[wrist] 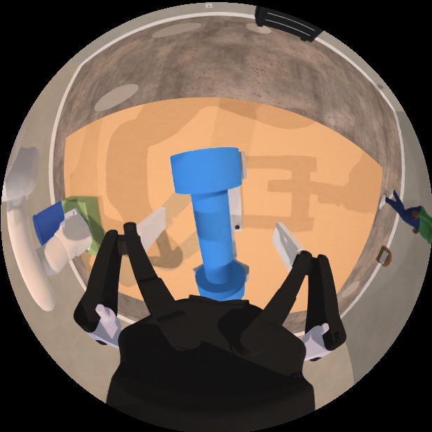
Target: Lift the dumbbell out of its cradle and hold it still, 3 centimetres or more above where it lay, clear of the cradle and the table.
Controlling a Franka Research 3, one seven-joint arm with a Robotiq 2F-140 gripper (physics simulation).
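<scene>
A blue dumbbell (213, 225) lies lengthwise up the middle of the wrist view, its larger-looking head at the top and its other head close to the gripper body, which partly hides it. Under it, the light grey cradle (236, 210) shows along the right side of the handle, with a small dark dot on it. My gripper (220, 224) is open wide and empty. One fingertip pad is left of the dumbbell's handle and the other is right of it, both apart from it. Most of the cradle is hidden beneath the dumbbell.
The orange table top (340, 250) lies under the cradle, with shadows of the arm and gripper on it. A green block (92, 220) and a blue object (48, 223) are at the left, beside white arm parts (30, 255). A figure in blue and green (412, 215) is far right, beyond the table.
</scene>
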